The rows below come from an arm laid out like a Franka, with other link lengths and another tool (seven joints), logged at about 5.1 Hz.
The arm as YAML. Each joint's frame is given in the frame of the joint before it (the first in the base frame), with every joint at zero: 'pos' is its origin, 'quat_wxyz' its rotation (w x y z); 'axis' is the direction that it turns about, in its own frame. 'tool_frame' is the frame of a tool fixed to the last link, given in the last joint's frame.
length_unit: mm
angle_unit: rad
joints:
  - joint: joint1
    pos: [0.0, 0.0, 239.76]
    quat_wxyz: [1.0, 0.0, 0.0, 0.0]
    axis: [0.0, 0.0, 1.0]
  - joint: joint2
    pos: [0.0, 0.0, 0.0]
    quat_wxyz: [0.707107, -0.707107, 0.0, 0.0]
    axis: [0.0, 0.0, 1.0]
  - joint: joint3
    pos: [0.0, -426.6, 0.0]
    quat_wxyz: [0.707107, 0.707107, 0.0, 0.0]
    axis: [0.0, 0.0, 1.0]
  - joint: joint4
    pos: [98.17, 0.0, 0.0]
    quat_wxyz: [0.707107, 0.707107, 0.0, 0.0]
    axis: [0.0, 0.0, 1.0]
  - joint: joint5
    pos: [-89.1, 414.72, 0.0]
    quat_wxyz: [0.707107, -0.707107, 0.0, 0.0]
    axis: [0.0, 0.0, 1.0]
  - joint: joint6
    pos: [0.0, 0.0, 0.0]
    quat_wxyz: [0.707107, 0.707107, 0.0, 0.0]
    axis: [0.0, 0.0, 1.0]
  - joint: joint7
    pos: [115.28, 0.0, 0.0]
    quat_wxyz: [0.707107, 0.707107, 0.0, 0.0]
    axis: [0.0, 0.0, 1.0]
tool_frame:
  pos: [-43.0, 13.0, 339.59]
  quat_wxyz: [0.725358, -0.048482, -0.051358, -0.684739]
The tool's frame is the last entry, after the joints.
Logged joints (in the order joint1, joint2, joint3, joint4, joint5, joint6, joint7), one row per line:
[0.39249 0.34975 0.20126 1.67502 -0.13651 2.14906 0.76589]
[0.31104 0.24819 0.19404 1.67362 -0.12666 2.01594 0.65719]
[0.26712 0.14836 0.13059 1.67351 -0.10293 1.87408 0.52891]
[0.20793 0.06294 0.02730 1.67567 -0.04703 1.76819 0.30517]
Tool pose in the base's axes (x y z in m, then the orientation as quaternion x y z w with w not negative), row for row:
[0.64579 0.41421 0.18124 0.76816 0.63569 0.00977 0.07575]
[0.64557 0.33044 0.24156 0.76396 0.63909 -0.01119 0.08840]
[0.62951 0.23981 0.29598 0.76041 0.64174 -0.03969 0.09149]
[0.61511 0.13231 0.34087 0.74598 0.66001 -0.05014 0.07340]
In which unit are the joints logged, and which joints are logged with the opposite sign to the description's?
The joints are logged in radians. Opposite sign: joint4.
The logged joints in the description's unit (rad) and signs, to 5 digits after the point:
[0.39249 0.34975 0.20126 -1.67502 -0.13651 2.14906 0.76589]
[0.31104 0.24819 0.19404 -1.67362 -0.12666 2.01594 0.65719]
[0.26712 0.14836 0.13059 -1.67351 -0.10293 1.87408 0.52891]
[0.20793 0.06294 0.02730 -1.67567 -0.04703 1.76819 0.30517]

